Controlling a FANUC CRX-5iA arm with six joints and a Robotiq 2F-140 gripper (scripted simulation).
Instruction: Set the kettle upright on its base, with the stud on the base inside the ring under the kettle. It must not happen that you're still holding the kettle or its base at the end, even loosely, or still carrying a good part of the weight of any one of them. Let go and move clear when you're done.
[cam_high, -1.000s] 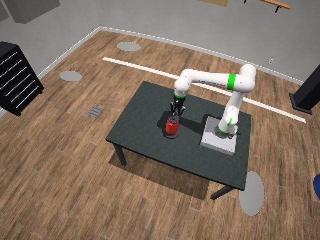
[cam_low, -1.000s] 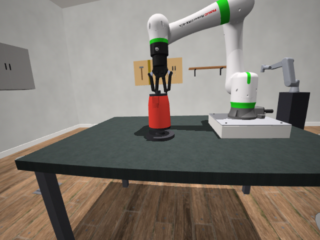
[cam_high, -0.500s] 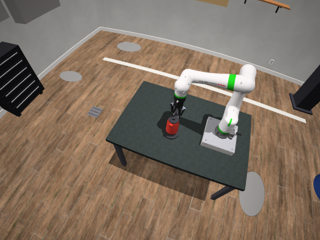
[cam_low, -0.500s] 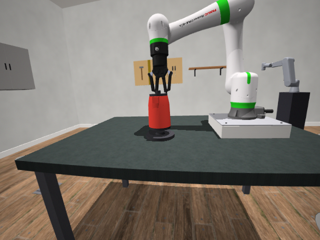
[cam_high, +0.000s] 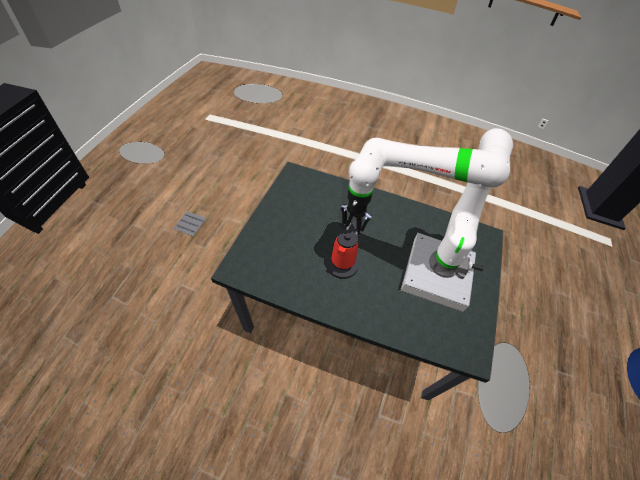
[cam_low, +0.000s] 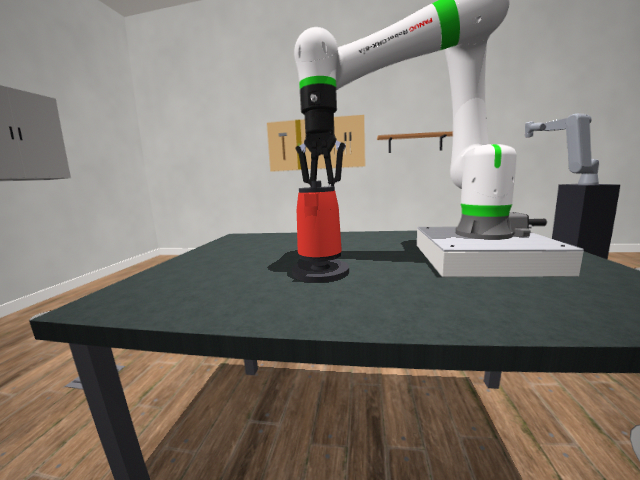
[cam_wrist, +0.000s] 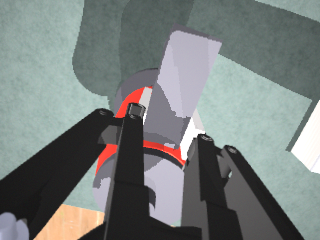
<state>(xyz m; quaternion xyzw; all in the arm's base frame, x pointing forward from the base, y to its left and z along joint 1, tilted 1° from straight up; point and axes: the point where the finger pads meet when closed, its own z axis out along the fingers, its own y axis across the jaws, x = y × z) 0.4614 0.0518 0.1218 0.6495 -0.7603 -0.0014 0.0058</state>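
The red kettle is 3 cm to the left of my hand and 5 cm below it. The rest, counted from my hand: round dark base 1 cm ahead, 6 cm to the left, 18 cm below.
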